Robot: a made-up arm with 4 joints.
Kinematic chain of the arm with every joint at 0, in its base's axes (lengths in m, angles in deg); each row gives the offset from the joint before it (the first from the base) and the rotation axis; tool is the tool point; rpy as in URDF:
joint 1: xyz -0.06 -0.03 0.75 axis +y
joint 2: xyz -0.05 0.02 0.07 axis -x
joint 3: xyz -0.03 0 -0.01 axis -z
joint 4: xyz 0 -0.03 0.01 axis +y
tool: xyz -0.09 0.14 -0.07 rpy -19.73 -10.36 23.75
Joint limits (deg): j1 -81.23..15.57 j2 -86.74..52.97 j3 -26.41..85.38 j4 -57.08..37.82
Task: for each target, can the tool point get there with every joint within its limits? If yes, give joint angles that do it. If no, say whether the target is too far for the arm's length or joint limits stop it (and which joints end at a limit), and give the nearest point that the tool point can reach.
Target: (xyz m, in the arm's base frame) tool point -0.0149 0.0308 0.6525
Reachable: yes | joints -64.49 36.41 32.74 -22.02
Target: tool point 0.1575 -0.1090 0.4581
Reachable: no: too far | nearest point -0.0181 -0.0463 0.5890 | short by 0.228 m
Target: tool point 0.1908 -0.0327 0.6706
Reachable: no: joint limits stop it (at a limit: joint 1) | nearest point 0.0166 -0.0208 0.6764 | short by 0.175 m
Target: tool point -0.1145 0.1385 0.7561
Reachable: yes | joints -19.92 1.88 55.70 16.93
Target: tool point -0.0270 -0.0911 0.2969
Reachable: no: too far | nearest point -0.0846 -0.0232 0.5343 | short by 0.254 m
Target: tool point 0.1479 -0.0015 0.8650
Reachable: no: joint limits stop it (at a limit: joint 1, joint 2, joint 3) | nearest point 0.0112 0.0014 0.9294 | short by 0.151 m
